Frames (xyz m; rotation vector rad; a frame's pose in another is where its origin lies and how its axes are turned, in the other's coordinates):
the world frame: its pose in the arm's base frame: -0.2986 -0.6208 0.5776 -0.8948 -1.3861 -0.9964
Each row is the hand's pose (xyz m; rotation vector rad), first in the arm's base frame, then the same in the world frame.
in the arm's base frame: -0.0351 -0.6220 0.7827 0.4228 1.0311 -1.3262
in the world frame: 0.1893 0.2596 -0.0910 -0.4936 2.5295 0.0144
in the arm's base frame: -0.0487 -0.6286 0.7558 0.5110 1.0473 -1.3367
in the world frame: 0.1635 0.2428 -0.0928 -0.4648 2.5877 -0.0606
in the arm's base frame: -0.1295 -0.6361 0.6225 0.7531 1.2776 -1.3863
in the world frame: 0.0355 0.1557 -0.0730 -0.5541 2.8533 -0.2620
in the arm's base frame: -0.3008 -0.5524 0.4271 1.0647 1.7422 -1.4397
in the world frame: -0.1524 0.0118 0.0631 0.7330 -2.7398 0.4765
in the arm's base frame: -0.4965 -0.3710 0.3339 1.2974 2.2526 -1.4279
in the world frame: -0.2401 -0.1141 0.3005 0.8315 -2.1954 0.5293
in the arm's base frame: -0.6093 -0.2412 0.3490 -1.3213 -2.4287 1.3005
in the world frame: -0.2229 -0.1733 0.4617 0.8750 -1.8882 0.5208
